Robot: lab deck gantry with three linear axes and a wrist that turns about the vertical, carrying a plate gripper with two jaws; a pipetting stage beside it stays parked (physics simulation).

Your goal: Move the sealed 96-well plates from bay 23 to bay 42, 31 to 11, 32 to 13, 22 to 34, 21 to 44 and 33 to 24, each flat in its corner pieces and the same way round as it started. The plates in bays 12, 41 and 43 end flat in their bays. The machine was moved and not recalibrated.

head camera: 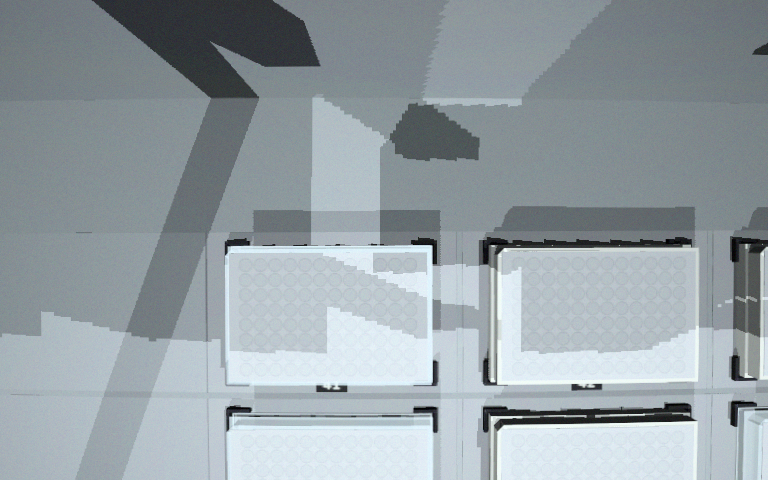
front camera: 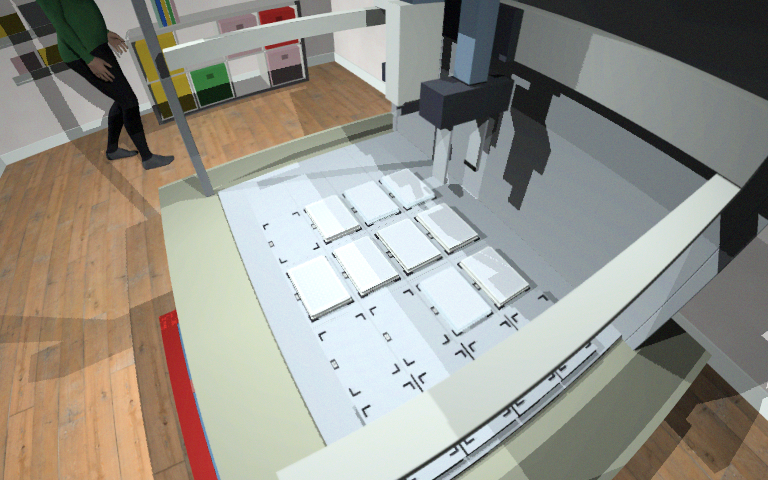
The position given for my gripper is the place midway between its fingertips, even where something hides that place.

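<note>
From the front camera I can see my gripper (front camera: 455, 172), plus a bluish plate (front camera: 457, 302) and another bluish plate (front camera: 373, 205). It's also showing me bay 11 (front camera: 294, 240), bay 13 (front camera: 366, 363) and bay 23 (front camera: 416, 335), and there's bay 24 (front camera: 444, 365) as well as bay 34 (front camera: 492, 334).
</note>
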